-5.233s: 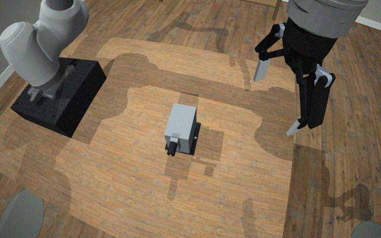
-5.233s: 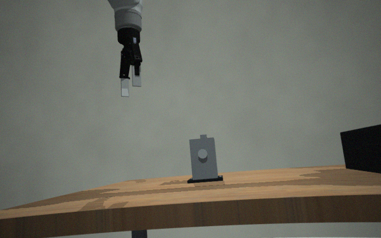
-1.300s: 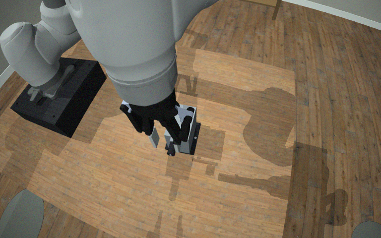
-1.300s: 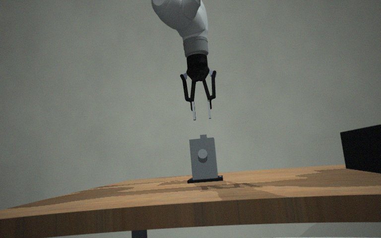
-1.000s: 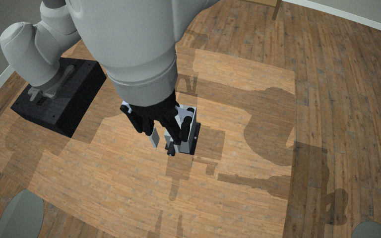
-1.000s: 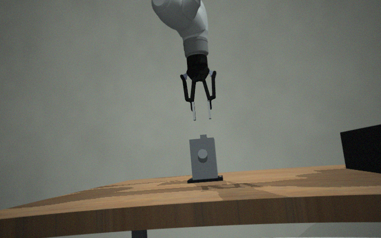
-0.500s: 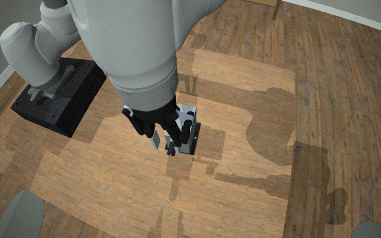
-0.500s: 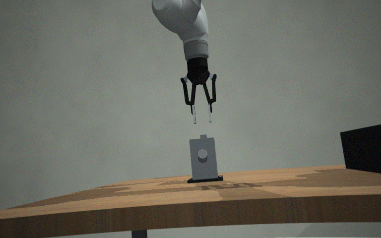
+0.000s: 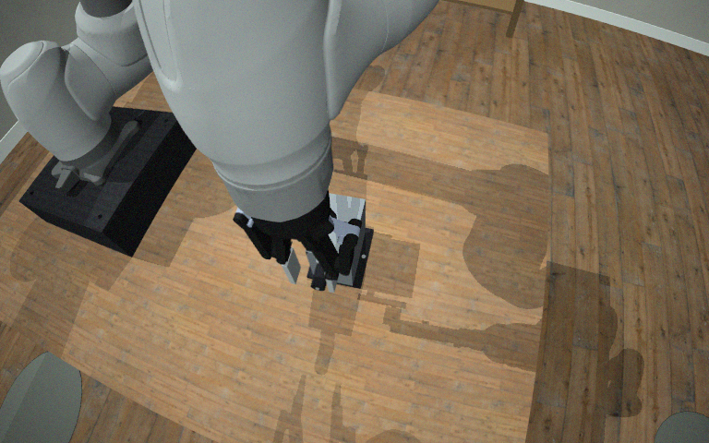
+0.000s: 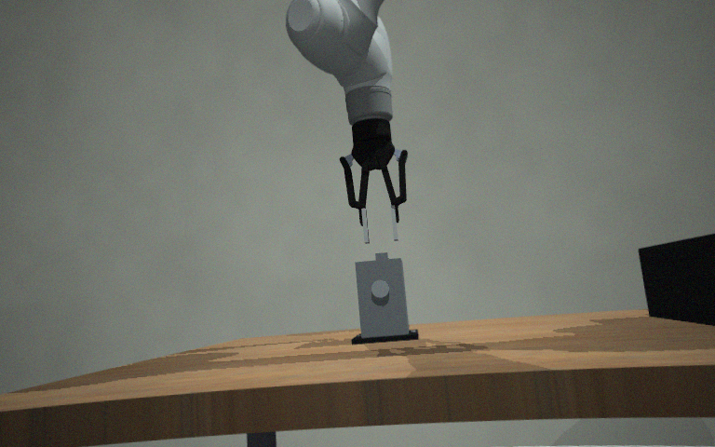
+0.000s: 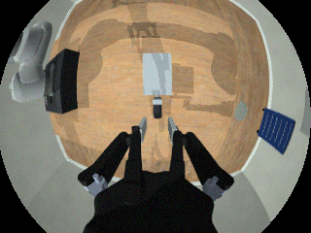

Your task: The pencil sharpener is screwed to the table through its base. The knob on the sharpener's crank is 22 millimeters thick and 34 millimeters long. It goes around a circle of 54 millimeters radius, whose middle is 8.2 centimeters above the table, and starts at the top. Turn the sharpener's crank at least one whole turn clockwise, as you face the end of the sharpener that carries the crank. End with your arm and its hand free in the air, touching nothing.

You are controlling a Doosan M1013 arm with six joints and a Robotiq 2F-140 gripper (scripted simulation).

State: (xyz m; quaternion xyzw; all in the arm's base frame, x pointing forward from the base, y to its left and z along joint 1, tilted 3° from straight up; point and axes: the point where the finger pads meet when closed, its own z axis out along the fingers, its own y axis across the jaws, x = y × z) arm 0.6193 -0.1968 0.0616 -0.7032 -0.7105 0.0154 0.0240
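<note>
Right now my hand is 2 cm to the right of the black crank knob and 7 cm above it. From my hand the other things lie so: crank 2 cm to the left, 8 cm below.
</note>
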